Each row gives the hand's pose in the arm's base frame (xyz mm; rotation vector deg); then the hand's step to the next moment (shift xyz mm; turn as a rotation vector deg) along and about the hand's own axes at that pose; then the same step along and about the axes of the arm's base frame.
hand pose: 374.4 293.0 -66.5 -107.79 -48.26 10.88
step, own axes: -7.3 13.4 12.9 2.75 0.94 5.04
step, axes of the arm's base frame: -5.4 1.9 -19.2 0.06 5.25 -2.51
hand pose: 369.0 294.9 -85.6 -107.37 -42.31 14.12
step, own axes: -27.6 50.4 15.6 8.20 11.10 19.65
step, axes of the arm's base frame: -10.4 -17.1 -56.1 1.04 17.10 -16.83
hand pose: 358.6 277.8 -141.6 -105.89 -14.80 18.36
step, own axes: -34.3 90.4 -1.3 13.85 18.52 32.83
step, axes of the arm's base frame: -30.4 -39.1 -83.0 1.87 28.63 -28.10
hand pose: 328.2 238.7 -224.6 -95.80 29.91 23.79
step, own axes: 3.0 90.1 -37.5 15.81 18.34 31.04
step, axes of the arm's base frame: -48.3 -48.5 -69.7 3.57 26.67 -28.74
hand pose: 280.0 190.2 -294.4 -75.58 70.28 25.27
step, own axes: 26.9 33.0 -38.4 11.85 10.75 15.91
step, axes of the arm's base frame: -33.6 -34.8 -30.8 2.09 12.65 -18.57
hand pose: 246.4 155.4 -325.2 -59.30 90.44 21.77
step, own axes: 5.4 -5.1 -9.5 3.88 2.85 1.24
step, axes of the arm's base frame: -1.7 -11.9 -0.7 -1.28 0.90 -4.72
